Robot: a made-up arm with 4 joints.
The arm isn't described. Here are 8 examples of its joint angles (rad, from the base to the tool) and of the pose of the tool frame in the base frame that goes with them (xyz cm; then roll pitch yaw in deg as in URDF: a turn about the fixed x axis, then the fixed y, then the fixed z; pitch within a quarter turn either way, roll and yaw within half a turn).
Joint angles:
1: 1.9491 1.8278 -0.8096 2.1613
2: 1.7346 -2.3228 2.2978 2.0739
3: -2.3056 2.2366 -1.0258 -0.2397
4: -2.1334 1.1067 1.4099 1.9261
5: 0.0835 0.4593 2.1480 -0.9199
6: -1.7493 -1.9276 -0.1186 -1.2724
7: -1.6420 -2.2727 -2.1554 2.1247
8: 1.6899 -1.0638 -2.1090 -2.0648
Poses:
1: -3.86 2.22 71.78 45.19 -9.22 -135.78
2: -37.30 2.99 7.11 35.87 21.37 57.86
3: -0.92 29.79 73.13 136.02 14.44 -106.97
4: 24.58 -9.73 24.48 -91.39 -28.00 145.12
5: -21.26 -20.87 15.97 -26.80 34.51 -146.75
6: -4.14 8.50 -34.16 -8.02 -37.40 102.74
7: 34.33 31.25 -24.99 -42.37 19.11 -58.26
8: -39.14 44.34 -28.74 -129.77 12.42 -121.46
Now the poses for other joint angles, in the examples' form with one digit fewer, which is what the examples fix.
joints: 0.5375 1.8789 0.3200 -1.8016
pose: 5.8 5.0 54.9 -159.7 -30.1 144.4
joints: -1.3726 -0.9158 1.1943 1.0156
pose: 4.1 -13.7 -1.5 84.3 -42.2 -59.9
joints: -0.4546 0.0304 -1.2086 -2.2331
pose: -58.5 -52.8 21.3 177.4 51.4 -86.8
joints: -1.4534 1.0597 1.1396 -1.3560
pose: -5.3 -21.4 33.0 -107.6 33.8 -83.3
